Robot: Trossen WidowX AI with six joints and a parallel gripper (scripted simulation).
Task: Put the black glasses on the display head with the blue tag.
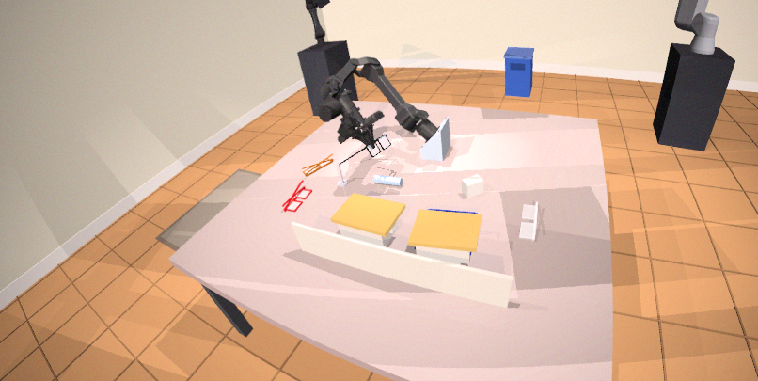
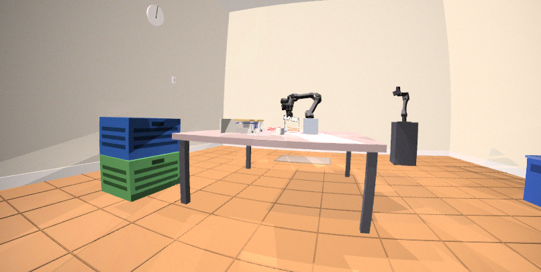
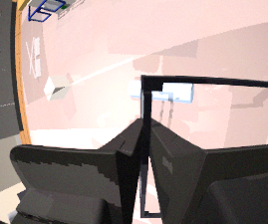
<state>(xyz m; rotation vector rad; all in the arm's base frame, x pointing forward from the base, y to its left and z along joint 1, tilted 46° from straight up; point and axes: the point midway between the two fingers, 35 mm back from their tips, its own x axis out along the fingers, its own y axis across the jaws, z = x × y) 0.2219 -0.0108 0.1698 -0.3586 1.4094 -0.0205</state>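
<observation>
Now: gripper tip 120 mm above the pale blue cylinder, 40 mm to the right of it and 10 mm short of it. The rest, counted from my gripper tip: round stand (120 mm to the right, 110 mm below, 60 mm ahead); then white cube (330 mm to the left, 110 mm below, 40 mm behind); then low white wall (360 mm ahead, 260 mm to the left, 80 mm below).
</observation>
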